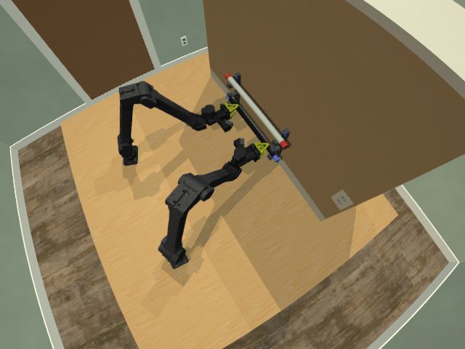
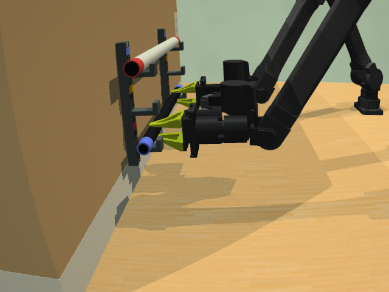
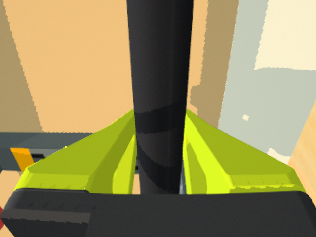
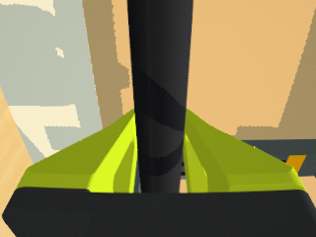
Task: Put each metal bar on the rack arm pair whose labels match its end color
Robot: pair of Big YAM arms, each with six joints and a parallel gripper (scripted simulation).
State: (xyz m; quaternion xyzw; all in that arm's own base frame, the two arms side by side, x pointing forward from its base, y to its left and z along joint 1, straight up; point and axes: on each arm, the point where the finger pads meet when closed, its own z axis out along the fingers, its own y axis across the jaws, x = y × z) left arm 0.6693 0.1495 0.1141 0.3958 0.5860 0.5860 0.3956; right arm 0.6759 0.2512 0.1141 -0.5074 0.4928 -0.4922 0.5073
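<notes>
Now: the black bar 15 cm to the right of my left hand. From my left hand the other things lie so: grey baseboard (5 cm ahead, 18 cm to the right, 8 cm below); brown wall (20 cm ahead, 18 cm to the right, 34 cm above).
Right now the grey baseboard is 12 cm to the left of my right hand, 8 cm below it and 4 cm ahead of it. The rest, counted from my right hand: brown wall: 34 cm above, 19 cm ahead, 12 cm to the left; then black bar: 15 cm to the left.
</notes>
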